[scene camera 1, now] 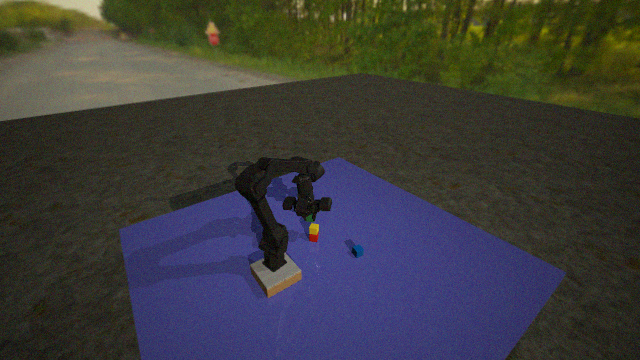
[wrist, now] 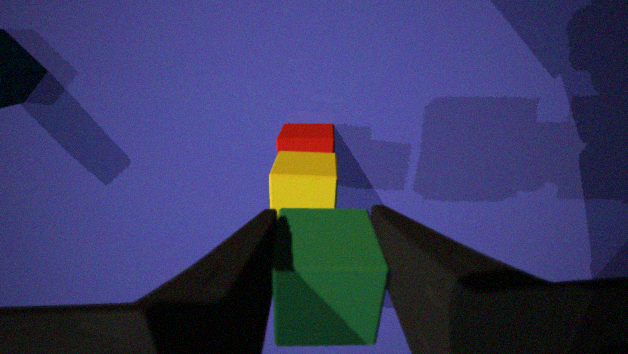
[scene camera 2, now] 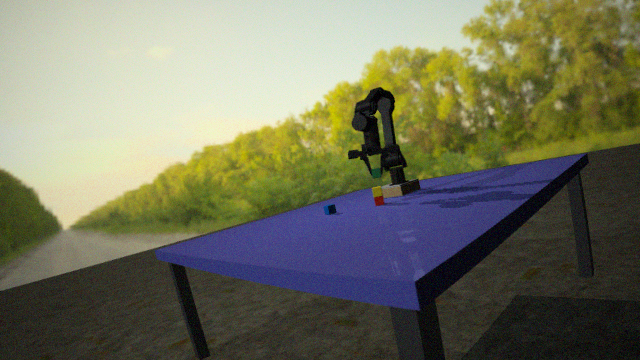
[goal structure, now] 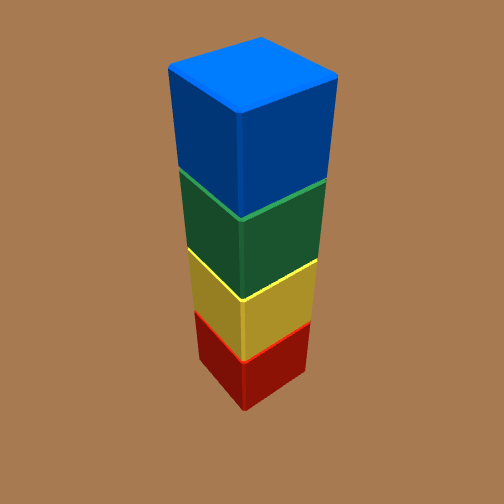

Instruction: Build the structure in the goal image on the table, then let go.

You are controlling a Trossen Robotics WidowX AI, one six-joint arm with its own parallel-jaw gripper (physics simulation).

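My gripper is shut on a green cube and holds it in the air, above the level of the two-cube stack. In that stack a yellow cube sits on top of a red cube, which stands on the table. A gap shows between the green cube and the yellow cube in scene camera 2. A blue cube lies apart on the table; its dark side shows at the wrist view's left edge.
The blue table carries the arm's pale base block, close to the stack. Shadows of the arm fall across the table.
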